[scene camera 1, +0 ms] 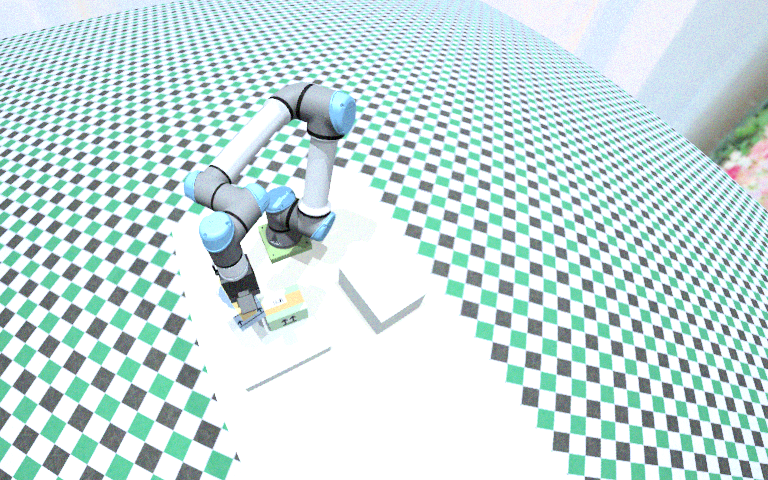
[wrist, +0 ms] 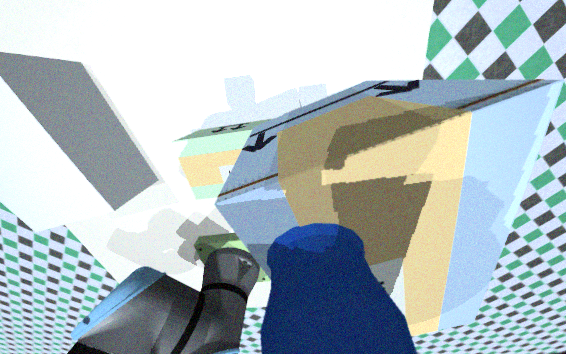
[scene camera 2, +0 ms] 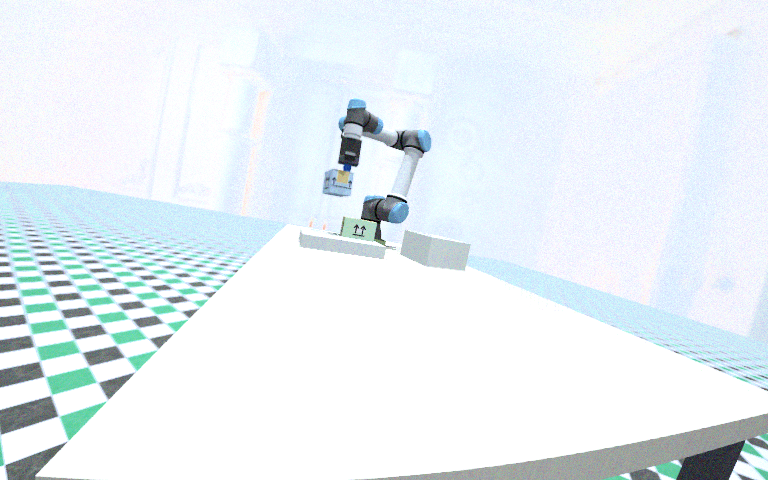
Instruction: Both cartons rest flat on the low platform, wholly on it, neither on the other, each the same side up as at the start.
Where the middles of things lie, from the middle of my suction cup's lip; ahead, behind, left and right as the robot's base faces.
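There is the low white platform (scene camera 1: pixel 259 355), which, measured from my suction cup, is 4 cm ahead, 3 cm to the left, and 30 cm below.
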